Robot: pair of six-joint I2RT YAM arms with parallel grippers.
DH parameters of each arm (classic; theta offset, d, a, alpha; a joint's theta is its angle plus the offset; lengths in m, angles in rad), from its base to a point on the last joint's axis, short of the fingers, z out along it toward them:
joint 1: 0 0.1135 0.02 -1.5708
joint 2: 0 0 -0.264 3.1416
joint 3: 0.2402 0 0.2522 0
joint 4: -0.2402 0 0.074 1.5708
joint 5: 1.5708 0 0 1.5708
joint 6: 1.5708 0.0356 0 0
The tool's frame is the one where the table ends.
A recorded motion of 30 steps. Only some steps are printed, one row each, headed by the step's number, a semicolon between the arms.
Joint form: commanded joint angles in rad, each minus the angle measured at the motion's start. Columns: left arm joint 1, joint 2, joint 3, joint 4, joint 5, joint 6; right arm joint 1, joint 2, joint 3, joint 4, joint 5, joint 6.
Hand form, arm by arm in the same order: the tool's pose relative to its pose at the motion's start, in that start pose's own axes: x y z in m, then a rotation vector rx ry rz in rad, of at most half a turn. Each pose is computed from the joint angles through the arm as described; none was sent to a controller.
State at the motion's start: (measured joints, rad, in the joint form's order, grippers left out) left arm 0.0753 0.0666 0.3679 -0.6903 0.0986 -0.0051; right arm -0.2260 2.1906 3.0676 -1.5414 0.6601 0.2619
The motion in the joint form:
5: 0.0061 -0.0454 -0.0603 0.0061 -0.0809 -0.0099; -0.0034 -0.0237 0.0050 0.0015 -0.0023 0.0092
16: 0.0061 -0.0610 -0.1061 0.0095 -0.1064 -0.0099; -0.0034 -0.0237 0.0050 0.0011 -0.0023 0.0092
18: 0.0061 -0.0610 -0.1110 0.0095 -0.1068 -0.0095; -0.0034 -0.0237 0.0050 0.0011 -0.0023 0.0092
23: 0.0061 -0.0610 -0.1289 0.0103 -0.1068 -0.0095; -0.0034 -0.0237 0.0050 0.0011 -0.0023 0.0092
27: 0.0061 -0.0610 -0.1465 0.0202 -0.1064 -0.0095; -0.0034 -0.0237 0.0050 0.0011 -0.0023 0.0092
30: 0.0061 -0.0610 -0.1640 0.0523 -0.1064 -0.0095; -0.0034 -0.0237 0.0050 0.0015 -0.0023 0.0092
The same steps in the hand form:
5: 0.0145 0.0041 0.0069 -0.0866 0.0078 -0.0127; -0.0034 -0.0085 -0.0099 -0.0056 -0.0219 0.0293
16: 0.0260 0.0058 0.0141 -0.1123 0.0343 -0.0139; -0.0033 -0.0085 -0.0099 -0.0055 -0.0216 0.0291
18: 0.0273 0.0059 0.0151 -0.1128 0.0393 -0.0137; -0.0033 -0.0085 -0.0099 -0.0055 -0.0216 0.0291
23: 0.0321 0.0063 0.0184 -0.1129 0.0564 -0.0146; -0.0033 -0.0085 -0.0099 -0.0055 -0.0216 0.0291
27: 0.0358 0.0066 0.0217 -0.1126 0.0640 -0.0149; -0.0033 -0.0085 -0.0099 -0.0055 -0.0216 0.0291
30: 0.0372 0.0070 0.0250 -0.1125 0.0495 -0.0142; -0.0034 -0.0085 -0.0099 -0.0056 -0.0219 0.0293

